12 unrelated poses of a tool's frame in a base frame.
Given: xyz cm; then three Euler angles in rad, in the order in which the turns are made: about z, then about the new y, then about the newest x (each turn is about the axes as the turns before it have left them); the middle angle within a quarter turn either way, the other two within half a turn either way.
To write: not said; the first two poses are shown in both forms.
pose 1, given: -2.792 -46.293 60.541 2.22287 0.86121 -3.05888
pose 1, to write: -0.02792 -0.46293 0.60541 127.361 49.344 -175.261
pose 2, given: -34.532 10.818 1.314 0.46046 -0.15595 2.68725
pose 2, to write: -0.34532 0.10818 0.01314 26.382 -8.935 153.968
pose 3, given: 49.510 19.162 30.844 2.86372 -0.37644 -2.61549
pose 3, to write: 0.49510 0.19162 0.30844 164.079 -21.568 -149.857
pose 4, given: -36.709 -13.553 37.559 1.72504 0.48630 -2.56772
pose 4, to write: -0.36709 -0.13553 0.37559 98.838 27.863 -147.120
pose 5, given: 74.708 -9.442 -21.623 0.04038 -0.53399 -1.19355
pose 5, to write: 0.74708 -0.09442 -0.21623 2.314 -30.595 -68.385
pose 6, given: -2.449 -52.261 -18.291 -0.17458 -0.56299 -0.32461
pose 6, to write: -0.02449 -0.52261 -0.18291 -10.003 -32.257 -18.599
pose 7, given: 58.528 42.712 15.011 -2.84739 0.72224 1.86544
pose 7, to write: 0.58528 0.42712 0.15011 -163.143 41.381 106.882
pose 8, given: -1.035 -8.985 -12.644 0.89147 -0.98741 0.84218
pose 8, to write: -0.01035 -0.08985 -0.12644 51.077 -56.574 48.253
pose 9, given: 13.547 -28.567 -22.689 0.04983 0.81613 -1.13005
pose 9, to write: 0.13547 -0.28567 -0.22689 2.855 46.761 -64.747
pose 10, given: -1.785 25.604 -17.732 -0.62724 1.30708 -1.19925
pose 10, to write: -0.01785 0.25604 -0.17732 -35.938 74.890 -68.712
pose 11, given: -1.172 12.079 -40.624 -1.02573 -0.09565 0.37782
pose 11, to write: -0.01172 0.12079 -0.40624 -58.770 -5.480 21.647
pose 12, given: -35.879 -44.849 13.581 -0.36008 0.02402 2.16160
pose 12, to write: -0.35879 -0.44849 0.13581 -20.631 1.376 123.851
